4 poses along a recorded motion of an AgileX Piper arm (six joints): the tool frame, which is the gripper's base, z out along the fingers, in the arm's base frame.
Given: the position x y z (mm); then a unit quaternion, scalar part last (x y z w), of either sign.
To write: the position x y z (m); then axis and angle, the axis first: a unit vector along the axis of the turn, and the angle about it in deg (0 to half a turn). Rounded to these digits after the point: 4 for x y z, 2 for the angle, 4 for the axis.
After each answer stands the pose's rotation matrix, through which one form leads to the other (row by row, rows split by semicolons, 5 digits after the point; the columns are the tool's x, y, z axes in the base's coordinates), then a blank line. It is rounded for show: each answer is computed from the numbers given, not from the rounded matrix.
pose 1, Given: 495.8 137.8 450.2 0.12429 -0.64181 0.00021 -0.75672
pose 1, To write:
0.4958 0.1378 0.4502 -0.1901 0.9818 -0.0003 81.65
0.17615 -0.15922 0.97140; -0.15986 0.96910 0.18784; -0.97130 -0.18838 0.14526

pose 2, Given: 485.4 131.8 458.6 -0.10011 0.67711 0.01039 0.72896
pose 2, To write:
0.4854 0.1318 0.4586 -0.1462 0.9891 0.0152 86.40
0.08282 -0.15072 0.98510; -0.12042 0.97974 0.16002; -0.98926 -0.13188 0.06299

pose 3, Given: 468.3 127.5 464.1 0.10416 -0.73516 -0.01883 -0.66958
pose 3, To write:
0.4683 0.1275 0.4641 -0.1402 0.9898 0.0254 95.93
-0.08163 -0.17836 0.98057; -0.12793 0.97759 0.16717; -0.98842 -0.11180 -0.10262

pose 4, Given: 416.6 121.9 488.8 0.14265 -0.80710 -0.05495 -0.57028
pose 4, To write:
0.4166 0.1219 0.4888 -0.1737 0.9825 0.0669 110.46
-0.30886 -0.29294 0.90487; -0.16759 0.95326 0.25140; -0.93622 -0.07400 -0.34352

